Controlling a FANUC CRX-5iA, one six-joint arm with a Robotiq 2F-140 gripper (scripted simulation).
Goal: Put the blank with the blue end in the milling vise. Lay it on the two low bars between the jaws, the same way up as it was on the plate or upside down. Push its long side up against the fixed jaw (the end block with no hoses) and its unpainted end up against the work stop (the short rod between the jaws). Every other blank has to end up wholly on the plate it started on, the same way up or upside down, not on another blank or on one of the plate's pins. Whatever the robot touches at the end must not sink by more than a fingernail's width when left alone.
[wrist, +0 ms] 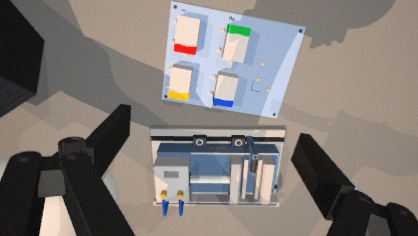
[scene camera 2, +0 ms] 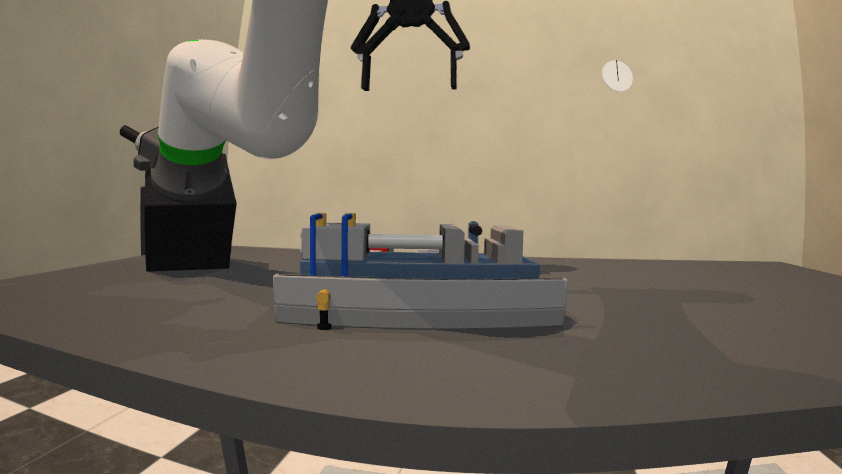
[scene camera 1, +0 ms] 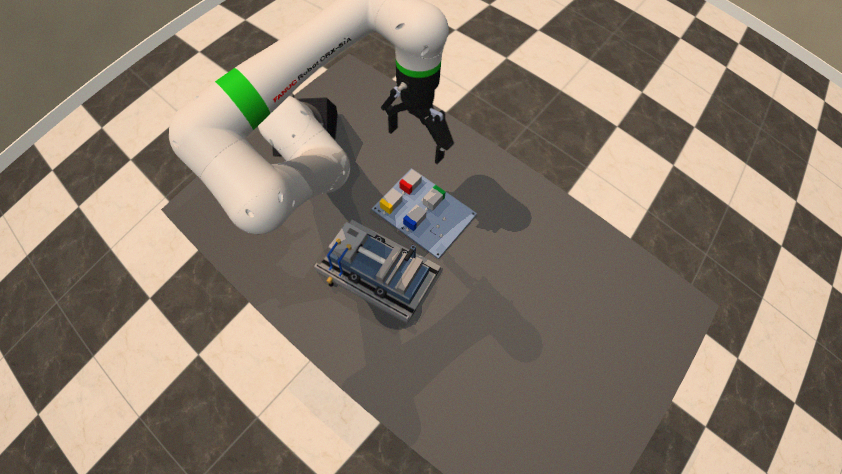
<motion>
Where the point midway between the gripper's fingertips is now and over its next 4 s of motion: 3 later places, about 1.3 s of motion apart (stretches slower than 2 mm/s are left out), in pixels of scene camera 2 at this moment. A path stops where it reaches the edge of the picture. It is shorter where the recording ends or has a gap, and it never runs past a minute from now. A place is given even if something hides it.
My gripper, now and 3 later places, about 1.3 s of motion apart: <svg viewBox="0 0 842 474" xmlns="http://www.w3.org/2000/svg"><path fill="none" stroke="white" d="M408 87L405 88L410 129L420 194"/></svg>
</motion>
